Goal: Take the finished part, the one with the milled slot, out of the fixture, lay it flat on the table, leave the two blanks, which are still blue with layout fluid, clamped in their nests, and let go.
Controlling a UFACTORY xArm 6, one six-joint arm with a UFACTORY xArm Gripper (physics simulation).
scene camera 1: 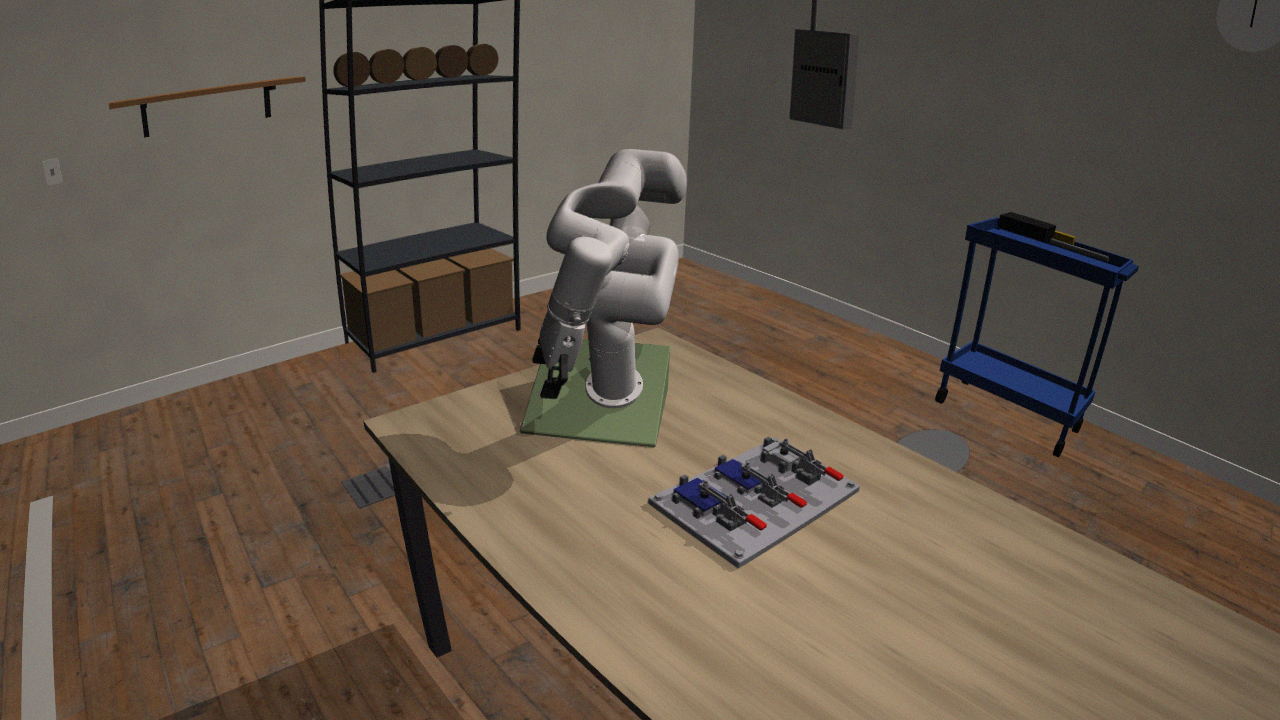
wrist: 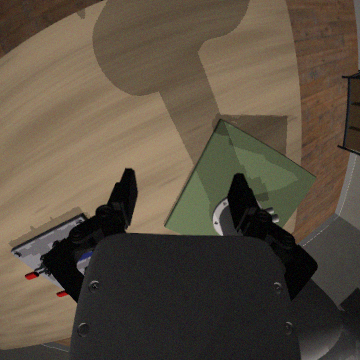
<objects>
my gripper: scene camera 1; wrist
same spot on my gripper: [wrist: 113, 217] = [scene camera 1: 548, 375]
</objects>
